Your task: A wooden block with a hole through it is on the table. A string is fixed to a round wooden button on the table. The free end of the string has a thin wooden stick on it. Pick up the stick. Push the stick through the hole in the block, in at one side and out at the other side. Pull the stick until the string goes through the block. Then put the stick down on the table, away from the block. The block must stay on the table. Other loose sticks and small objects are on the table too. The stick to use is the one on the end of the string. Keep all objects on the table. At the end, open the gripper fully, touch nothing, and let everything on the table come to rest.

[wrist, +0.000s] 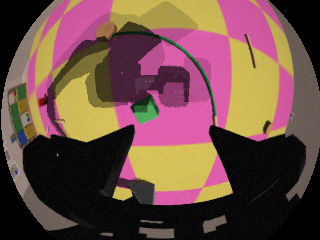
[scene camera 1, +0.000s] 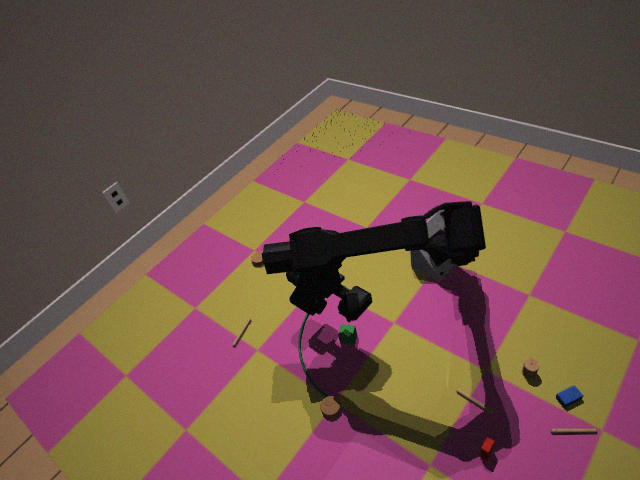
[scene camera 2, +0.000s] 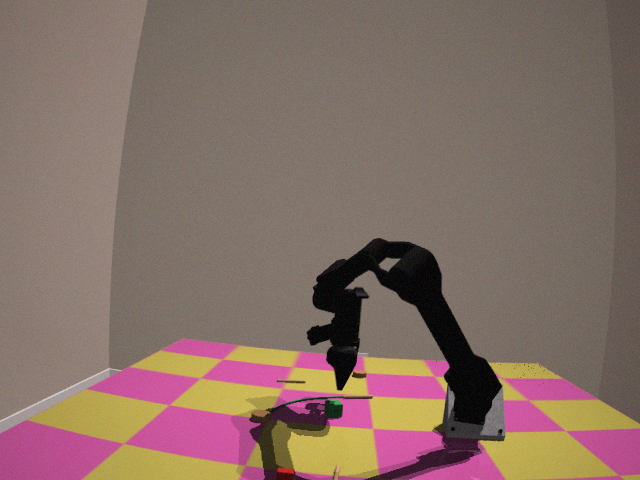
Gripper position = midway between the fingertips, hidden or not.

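Note:
I hold nothing with my gripper [scene camera 1: 333, 310], [wrist: 173, 128], [scene camera 2: 341, 384]. The gripper is open.

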